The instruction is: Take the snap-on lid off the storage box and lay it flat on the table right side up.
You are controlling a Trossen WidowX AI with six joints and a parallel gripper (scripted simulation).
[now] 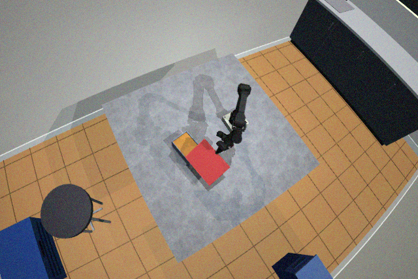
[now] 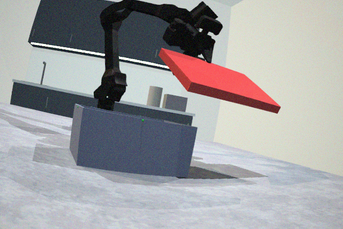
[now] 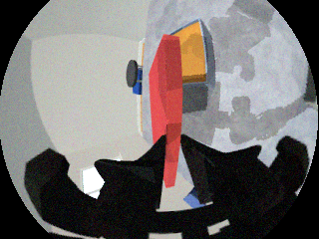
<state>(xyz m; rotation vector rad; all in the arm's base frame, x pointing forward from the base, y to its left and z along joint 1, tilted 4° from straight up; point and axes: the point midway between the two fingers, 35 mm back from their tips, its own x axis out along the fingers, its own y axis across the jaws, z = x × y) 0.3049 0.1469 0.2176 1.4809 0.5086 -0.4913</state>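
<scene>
Right now the red lid is 7 cm ahead of my gripper tip and 3 cm below it. Also, from my gripper tip: blue-grey storage box (7 cm ahead, 19 cm to the right, 19 cm below).
</scene>
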